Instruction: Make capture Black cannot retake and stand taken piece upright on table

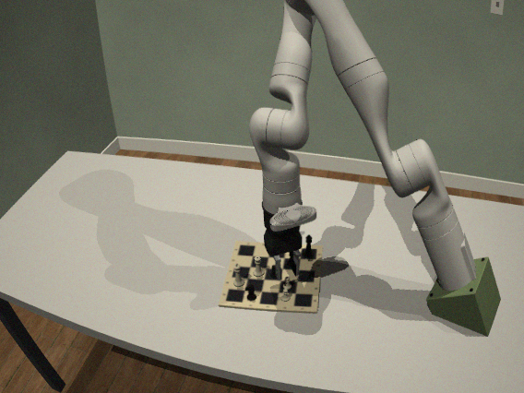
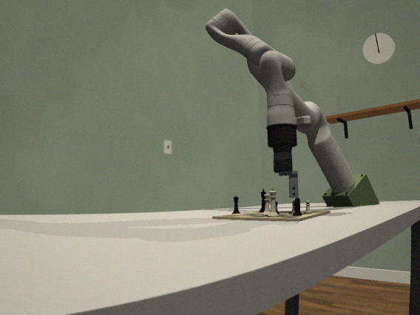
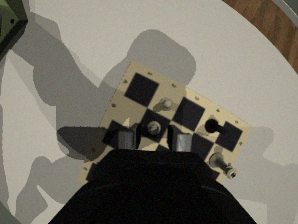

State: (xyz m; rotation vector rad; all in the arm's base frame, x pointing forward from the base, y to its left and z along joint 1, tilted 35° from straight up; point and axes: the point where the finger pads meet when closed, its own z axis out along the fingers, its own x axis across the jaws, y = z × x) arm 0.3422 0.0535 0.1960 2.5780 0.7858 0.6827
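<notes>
My gripper is now 4 cm short of the board, 3 cm to the left of it and 6 cm above it.
</notes>
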